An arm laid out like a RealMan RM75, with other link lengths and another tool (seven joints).
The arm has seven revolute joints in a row. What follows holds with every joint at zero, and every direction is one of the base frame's. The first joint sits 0.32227 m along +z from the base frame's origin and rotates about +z. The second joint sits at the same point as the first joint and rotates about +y. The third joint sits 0.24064 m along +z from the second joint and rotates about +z. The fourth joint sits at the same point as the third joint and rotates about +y. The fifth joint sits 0.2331 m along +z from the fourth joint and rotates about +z. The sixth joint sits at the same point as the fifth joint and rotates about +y. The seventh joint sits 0.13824 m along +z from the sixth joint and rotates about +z. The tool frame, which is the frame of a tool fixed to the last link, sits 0.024 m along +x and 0.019 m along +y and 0.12 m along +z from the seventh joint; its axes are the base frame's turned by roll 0.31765, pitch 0 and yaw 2.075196 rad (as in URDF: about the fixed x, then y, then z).
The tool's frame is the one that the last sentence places.
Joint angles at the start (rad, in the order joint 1, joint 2, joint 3, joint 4, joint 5, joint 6, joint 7):
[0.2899, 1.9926, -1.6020, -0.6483, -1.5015, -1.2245, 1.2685]
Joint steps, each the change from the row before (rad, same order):
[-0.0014, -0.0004, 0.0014, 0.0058, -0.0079, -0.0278, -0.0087]
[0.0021, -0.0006, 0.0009, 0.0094, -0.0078, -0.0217, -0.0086]
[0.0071, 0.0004, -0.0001, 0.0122, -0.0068, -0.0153, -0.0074]
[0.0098, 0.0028, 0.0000, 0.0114, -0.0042, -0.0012, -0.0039]
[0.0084, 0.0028, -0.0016, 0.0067, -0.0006, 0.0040, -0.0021]
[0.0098, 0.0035, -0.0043, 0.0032, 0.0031, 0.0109, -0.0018]
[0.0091, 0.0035, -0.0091, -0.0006, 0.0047, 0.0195, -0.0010]
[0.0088, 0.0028, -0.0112, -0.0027, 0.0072, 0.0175, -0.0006]
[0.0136, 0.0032, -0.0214, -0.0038, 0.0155, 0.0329, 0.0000]
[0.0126, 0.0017, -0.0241, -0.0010, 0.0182, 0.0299, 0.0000]
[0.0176, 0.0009, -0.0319, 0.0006, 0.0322, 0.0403, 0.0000]
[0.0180, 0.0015, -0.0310, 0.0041, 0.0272, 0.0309, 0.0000]
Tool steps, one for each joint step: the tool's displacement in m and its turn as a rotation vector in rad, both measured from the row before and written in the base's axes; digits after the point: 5 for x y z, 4 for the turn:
[-0.00086, -0.00776, 0.00012, -0.0234, 0.0087, 0.0117]
[0.00006, -0.00634, -0.00008, -0.0206, 0.0045, 0.0100]
[-0.00020, -0.00445, -0.00073, -0.0179, 0.0020, 0.0095]
[-0.00039, -0.00065, -0.00176, -0.0073, -0.0019, 0.0049]
[-0.00094, 0.00101, -0.00172, -0.0017, -0.0020, 0.0042]
[-0.00192, 0.00321, -0.00220, 0.0041, -0.0030, 0.0066]
[-0.00148, 0.00445, -0.00281, 0.0085, -0.0078, 0.0078]
[-0.00242, 0.00425, -0.00255, 0.0075, -0.0054, 0.0095]
[-0.00320, 0.00731, -0.00405, 0.0148, -0.0104, 0.0119]
[-0.00266, 0.00566, -0.00382, 0.0110, -0.0092, 0.0091]
[-0.00427, 0.00863, -0.00431, 0.0186, -0.0078, 0.0073]
[-0.00408, 0.00539, -0.00452, 0.0082, -0.0067, 0.0081]

